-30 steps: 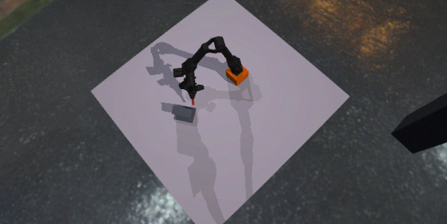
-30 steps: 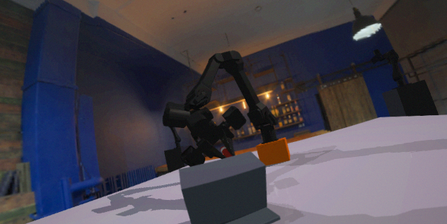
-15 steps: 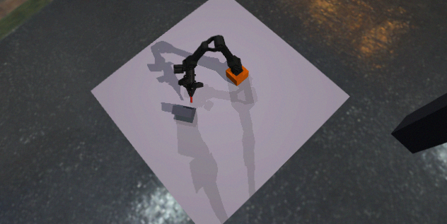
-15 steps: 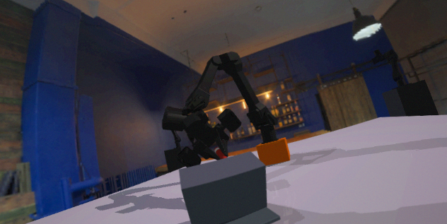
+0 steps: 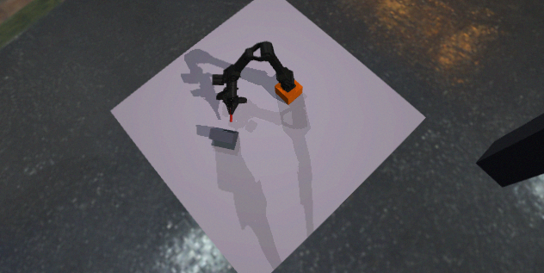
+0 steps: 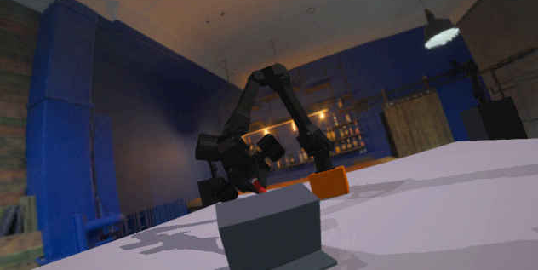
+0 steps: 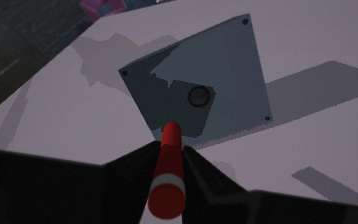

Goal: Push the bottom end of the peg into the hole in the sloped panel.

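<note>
My gripper tip is 10 cm short of the grey sloped panel block, 5 cm to the right of it and 5 cm above it. From my gripper tip the other things lie so: red peg: 1 cm to the right, 1 cm behind, 1 cm above.
</note>
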